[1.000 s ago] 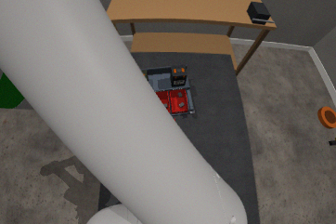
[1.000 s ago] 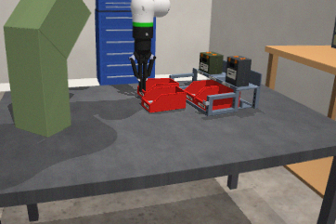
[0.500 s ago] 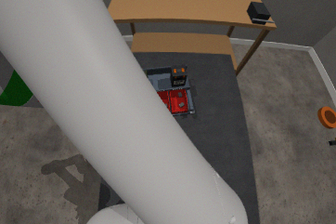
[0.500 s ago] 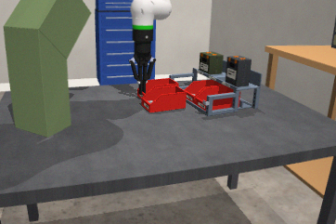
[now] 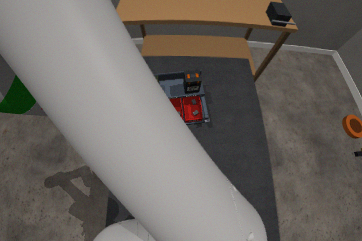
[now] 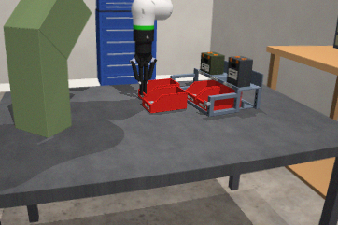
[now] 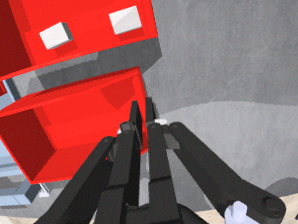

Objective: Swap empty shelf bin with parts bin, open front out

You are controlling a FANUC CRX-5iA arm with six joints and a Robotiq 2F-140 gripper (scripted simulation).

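Right now my hand is 10 cm short of the part, 10 cm to the left of it and 5 cm above it. The rest, counted from my hand: grey shelf 31 cm ahead, 7 cm to the right, 1 cm above; dark box 40 cm ahead, 17 cm to the right, 10 cm above.
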